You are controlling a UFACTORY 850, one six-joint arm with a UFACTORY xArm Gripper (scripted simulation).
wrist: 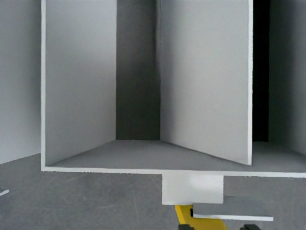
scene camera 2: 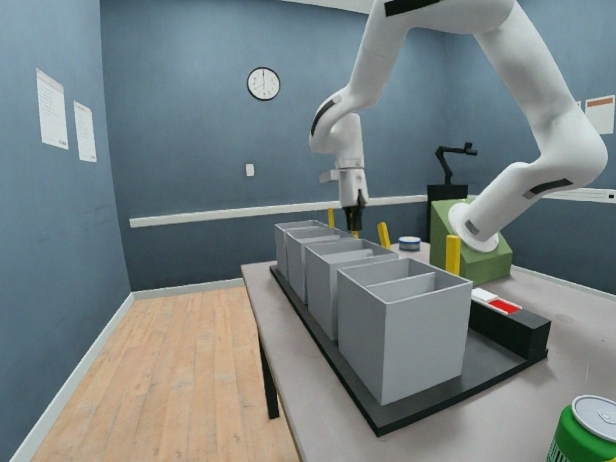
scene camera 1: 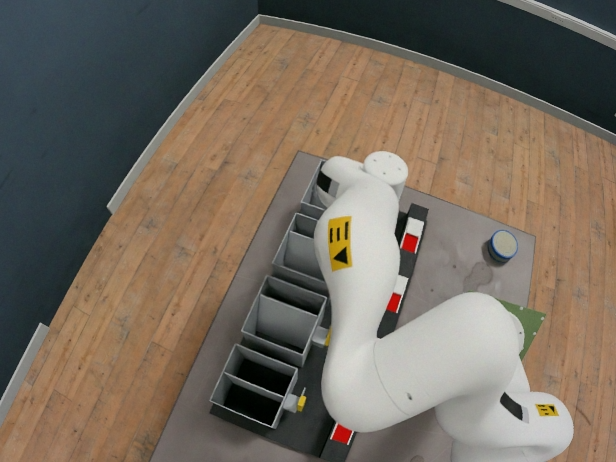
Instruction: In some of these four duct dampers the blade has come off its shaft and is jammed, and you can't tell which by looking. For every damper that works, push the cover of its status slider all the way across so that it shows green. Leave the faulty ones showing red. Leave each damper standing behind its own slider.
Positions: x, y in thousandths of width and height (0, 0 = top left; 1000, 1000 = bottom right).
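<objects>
I can see a damper (scene camera 2: 650, 748) that's 410 mm from the lens. There's another damper (scene camera 2: 524, 566) at 550 mm from the lens, and a further damper (scene camera 2: 481, 523) that's 720 mm from the lens.
</objects>
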